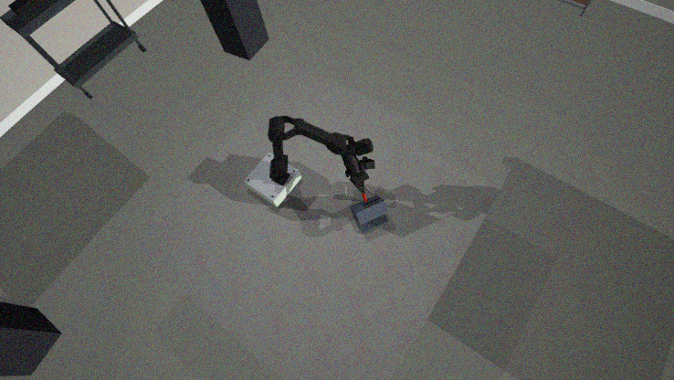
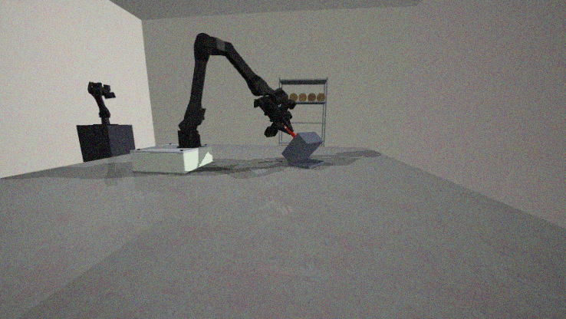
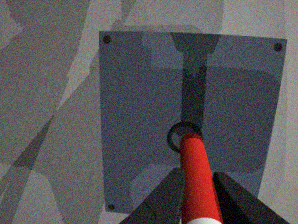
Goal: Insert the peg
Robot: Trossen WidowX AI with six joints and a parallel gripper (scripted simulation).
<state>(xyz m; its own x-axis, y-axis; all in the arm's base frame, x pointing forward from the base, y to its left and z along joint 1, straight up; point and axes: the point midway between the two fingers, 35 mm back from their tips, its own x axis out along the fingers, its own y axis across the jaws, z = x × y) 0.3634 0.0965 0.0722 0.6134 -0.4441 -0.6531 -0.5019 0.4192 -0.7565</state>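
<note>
Now: the round red peg 1 cm behind my gripper tip, 1 cm to the left of it and 1 cm above it. From my gripper tip the other things lie so: grey-blue sloped panel (4 cm ahead, 4 cm to the right, 5 cm below).
</note>
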